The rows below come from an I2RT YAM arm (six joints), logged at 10 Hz.
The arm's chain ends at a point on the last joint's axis. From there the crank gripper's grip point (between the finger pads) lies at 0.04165 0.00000 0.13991 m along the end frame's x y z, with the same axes.
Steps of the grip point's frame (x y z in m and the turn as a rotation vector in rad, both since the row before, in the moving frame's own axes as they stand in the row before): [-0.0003, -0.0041, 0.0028, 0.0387, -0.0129, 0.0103]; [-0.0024, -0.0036, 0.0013, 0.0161, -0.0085, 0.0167]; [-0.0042, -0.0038, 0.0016, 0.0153, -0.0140, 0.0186]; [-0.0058, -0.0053, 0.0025, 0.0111, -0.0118, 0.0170]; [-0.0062, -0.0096, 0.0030, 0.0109, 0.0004, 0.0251]
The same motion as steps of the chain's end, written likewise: [0.0015, 0.0009, 0.0024, 0.0387, -0.0129, 0.0103]; [-0.0012, -0.0020, 0.0010, 0.0161, -0.0085, 0.0167]; [-0.0023, -0.0024, 0.0010, 0.0153, -0.0140, 0.0186]; [-0.0042, -0.0044, 0.0020, 0.0111, -0.0118, 0.0170]; [-0.0063, -0.0091, 0.0030, 0.0109, 0.0004, 0.0251]
